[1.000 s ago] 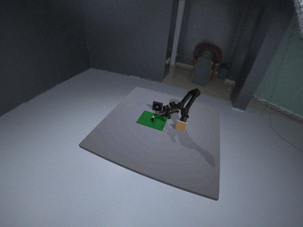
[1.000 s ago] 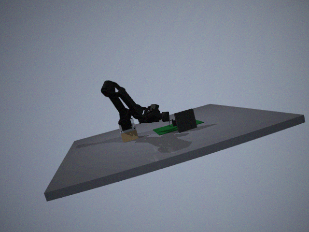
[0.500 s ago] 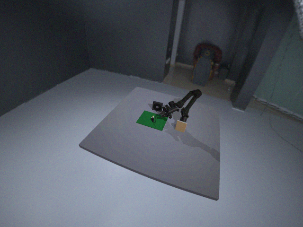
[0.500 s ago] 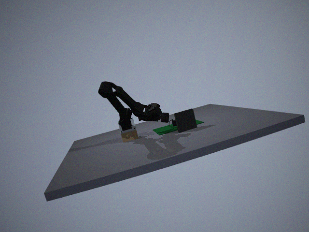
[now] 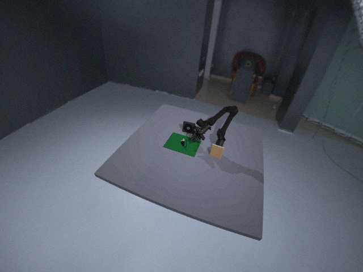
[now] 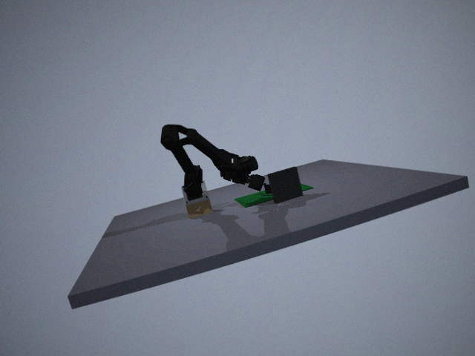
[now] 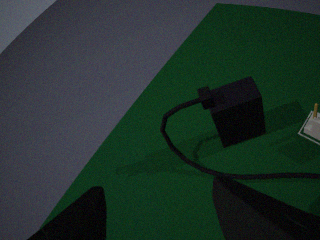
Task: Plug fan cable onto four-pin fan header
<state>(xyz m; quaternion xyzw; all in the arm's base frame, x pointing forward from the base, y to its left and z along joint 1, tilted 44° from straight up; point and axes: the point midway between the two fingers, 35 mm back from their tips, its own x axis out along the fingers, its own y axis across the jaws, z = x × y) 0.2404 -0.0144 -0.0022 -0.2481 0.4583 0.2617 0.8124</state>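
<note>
The fan plug lies 70 mm ahead of my gripper tip, 50 mm below it and 20 mm to the left of it. Round my gripper tip: green board (80 mm below, 80 mm ahead); then dark square fan (190 mm to the right, 100 mm ahead, 10 mm below).
</note>
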